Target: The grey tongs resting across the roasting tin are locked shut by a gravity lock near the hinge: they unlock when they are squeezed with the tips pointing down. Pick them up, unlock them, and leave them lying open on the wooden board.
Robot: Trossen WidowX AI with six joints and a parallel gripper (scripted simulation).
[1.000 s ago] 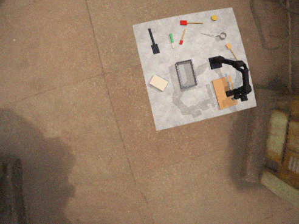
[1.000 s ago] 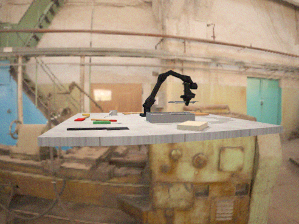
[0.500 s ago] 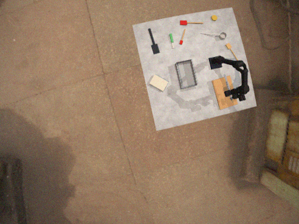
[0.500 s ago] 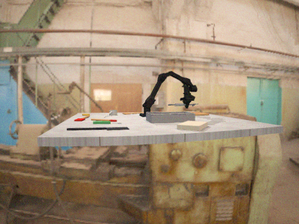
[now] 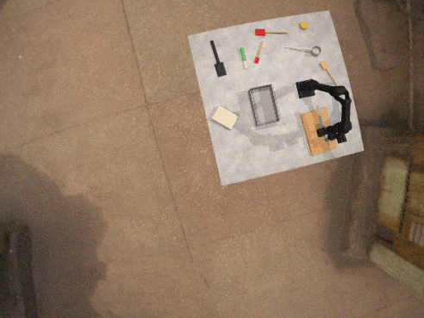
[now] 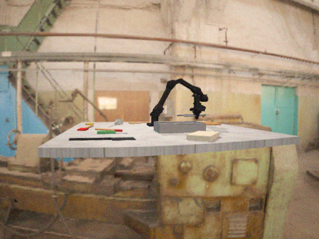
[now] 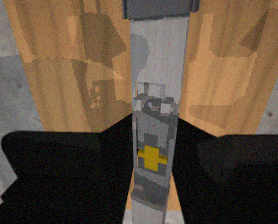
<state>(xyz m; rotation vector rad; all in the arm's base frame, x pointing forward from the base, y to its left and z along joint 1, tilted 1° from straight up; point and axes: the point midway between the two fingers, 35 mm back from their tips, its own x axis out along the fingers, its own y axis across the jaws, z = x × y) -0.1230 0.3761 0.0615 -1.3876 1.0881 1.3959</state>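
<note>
My gripper tip is now 4 cm below the yellow mark and 1 cm to the left of it. Also, from my gripper tip: wooden board: 4 cm below; then grey roasting tin: 48 cm ahead, 23 cm to the right, 2 cm below; then cream block: 79 cm ahead, 14 cm to the right, 3 cm below.
</note>
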